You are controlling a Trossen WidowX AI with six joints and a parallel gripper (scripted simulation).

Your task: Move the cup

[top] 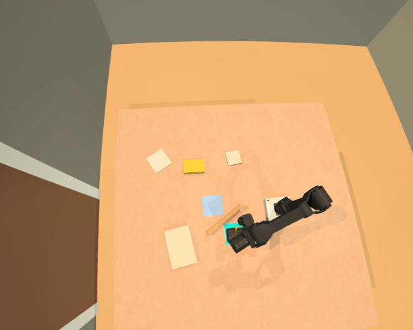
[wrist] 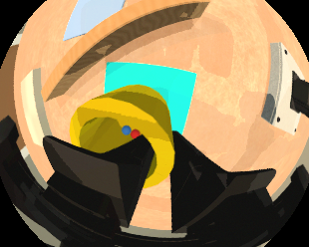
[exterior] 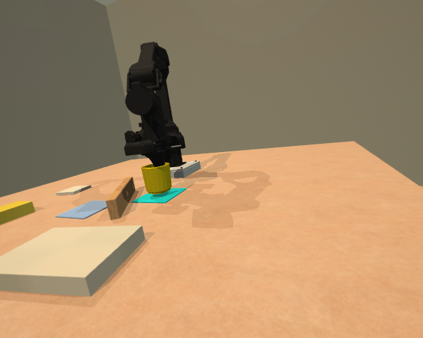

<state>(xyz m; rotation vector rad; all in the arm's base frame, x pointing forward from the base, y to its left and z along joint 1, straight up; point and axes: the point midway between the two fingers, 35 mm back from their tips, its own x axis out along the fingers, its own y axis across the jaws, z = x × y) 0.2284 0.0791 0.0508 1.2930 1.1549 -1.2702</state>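
My gripper tip is 6 cm above the cyan pad and 3 cm short of it. From my gripper tip the other things lie so: wooden bar 8 cm to the right, 7 cm ahead, 4 cm below; then red marble 3 cm ahead, 2 cm to the left, 2 cm below; then yellow cup 2 cm ahead.
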